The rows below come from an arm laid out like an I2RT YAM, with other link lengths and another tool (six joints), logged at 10 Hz.
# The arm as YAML. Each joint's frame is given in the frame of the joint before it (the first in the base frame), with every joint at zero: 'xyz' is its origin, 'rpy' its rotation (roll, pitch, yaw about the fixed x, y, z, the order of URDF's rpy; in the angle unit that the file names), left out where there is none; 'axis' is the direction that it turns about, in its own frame. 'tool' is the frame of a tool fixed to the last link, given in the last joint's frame.
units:
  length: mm
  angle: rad
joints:
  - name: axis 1
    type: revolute
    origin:
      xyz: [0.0, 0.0, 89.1]
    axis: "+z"
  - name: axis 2
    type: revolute
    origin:
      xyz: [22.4, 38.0, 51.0]
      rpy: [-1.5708, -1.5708, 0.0]
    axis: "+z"
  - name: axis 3
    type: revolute
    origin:
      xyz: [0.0, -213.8, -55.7]
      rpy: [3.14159, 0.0, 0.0]
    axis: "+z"
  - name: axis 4
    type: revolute
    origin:
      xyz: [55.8, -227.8, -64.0]
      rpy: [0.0, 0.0, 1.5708]
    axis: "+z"
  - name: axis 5
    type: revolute
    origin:
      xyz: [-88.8, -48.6, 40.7]
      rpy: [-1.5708, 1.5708, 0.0]
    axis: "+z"
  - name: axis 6
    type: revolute
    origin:
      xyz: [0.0, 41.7, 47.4]
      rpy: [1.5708, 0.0, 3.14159]
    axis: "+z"
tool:
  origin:
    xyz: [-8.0, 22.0, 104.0]
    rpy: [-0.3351, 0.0, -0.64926]
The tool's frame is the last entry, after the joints.
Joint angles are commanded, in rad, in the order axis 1, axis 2, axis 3, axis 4, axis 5, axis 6. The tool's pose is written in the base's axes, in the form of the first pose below.
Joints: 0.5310, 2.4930, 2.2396, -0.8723, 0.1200, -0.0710
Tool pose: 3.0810, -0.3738, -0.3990, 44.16, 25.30, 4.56
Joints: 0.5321, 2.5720, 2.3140, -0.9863, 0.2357, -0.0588
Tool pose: 2.9144, -0.3861, -0.3908, 43.45, 23.03, 2.46
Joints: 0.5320, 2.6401, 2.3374, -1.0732, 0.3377, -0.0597
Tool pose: 2.7368, -0.3820, -0.3497, 42.12, 20.57, 0.00
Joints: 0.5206, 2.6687, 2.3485, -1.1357, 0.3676, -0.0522
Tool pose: 2.6537, -0.3541, -0.3427, 41.18, 18.96, -0.94
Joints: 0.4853, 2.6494, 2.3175, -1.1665, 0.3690, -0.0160
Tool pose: 2.6308, -0.3339, -0.4041, 40.77, 17.00, -0.87
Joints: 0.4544, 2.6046, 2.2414, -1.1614, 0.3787, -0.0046
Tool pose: 2.6067, -0.3270, -0.4383, 40.30, 15.13, -0.71
